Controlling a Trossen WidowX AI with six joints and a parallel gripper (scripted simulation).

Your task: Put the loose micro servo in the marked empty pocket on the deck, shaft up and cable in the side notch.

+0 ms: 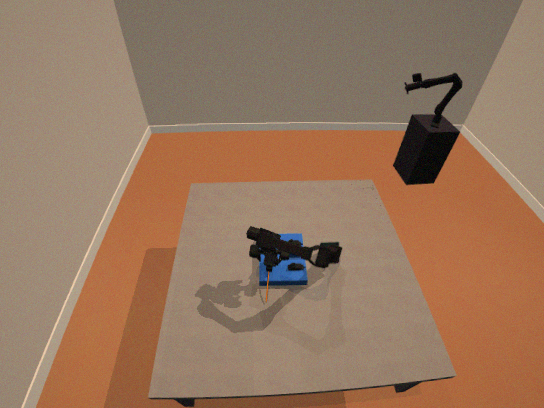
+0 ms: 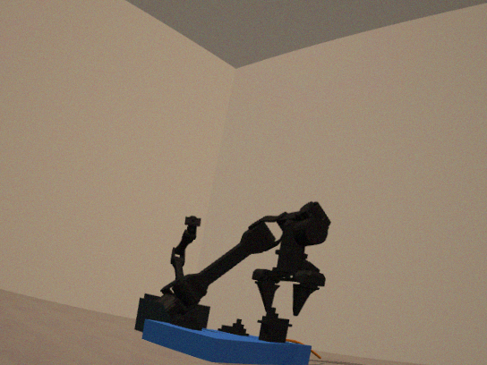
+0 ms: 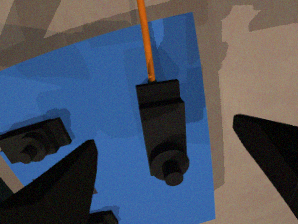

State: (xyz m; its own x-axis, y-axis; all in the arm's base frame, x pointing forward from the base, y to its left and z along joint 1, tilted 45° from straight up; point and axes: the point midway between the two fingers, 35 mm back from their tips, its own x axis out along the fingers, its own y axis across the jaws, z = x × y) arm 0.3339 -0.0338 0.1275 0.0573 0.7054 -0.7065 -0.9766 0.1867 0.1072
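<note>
Right now the blue deck is 90 mm below my gripper tip, 80 mm to the right of it and 30 mm behind it.
</note>
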